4 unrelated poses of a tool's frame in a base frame.
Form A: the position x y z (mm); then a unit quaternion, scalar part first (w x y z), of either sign.
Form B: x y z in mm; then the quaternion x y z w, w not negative. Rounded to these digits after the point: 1 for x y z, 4 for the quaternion.
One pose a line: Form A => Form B
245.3 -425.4 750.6 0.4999 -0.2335 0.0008 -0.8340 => 245.3 -425.4 750.6 -0.2335 0.0008 -0.8340 0.4999
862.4 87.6 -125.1 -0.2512 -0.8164 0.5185 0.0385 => 862.4 87.6 -125.1 0.8164 -0.5185 -0.0385 0.2512
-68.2 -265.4 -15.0 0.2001 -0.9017 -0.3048 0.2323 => -68.2 -265.4 -15.0 -0.9017 -0.3048 0.2323 0.2001
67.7 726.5 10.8 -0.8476 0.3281 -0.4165 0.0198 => 67.7 726.5 10.8 -0.3281 0.4165 -0.0198 0.8476
